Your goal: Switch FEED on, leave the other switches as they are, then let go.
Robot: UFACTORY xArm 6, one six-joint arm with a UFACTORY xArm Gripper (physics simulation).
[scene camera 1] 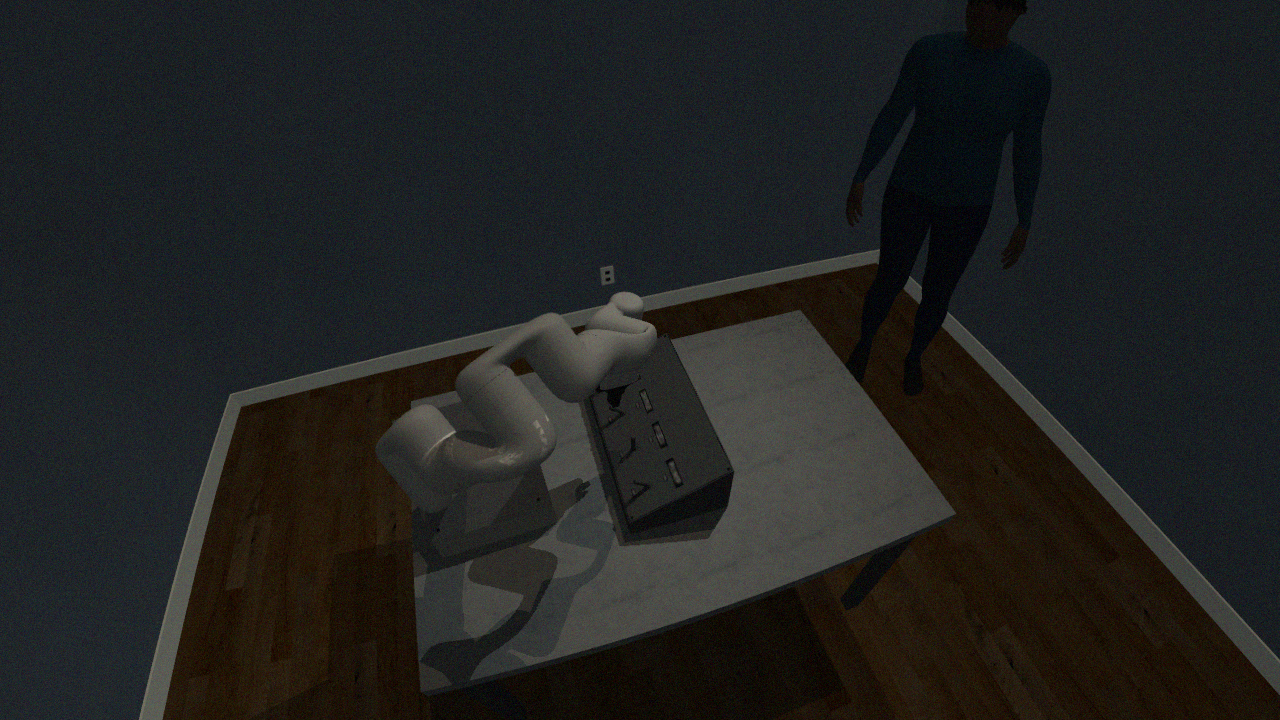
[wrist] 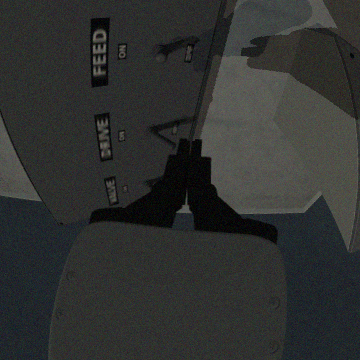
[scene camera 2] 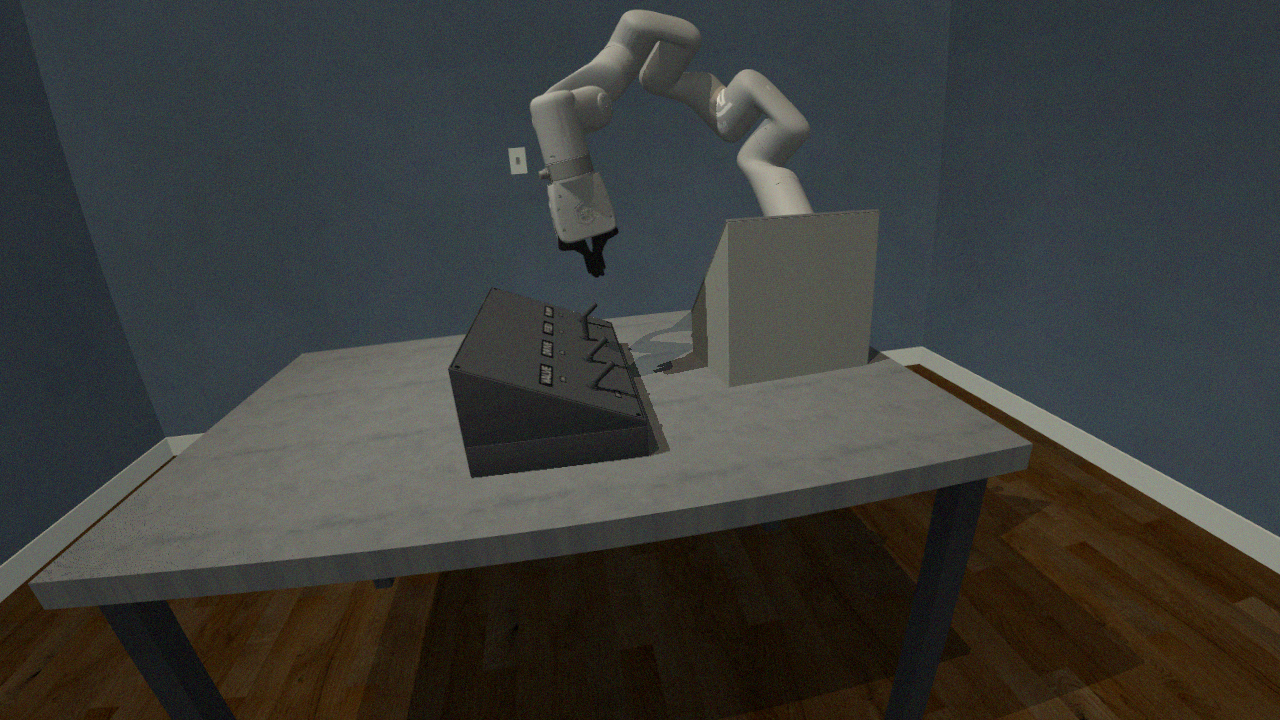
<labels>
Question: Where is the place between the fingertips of the gripper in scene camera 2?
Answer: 598,275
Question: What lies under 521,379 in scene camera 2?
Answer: A dark sloped switch panel.
</labels>
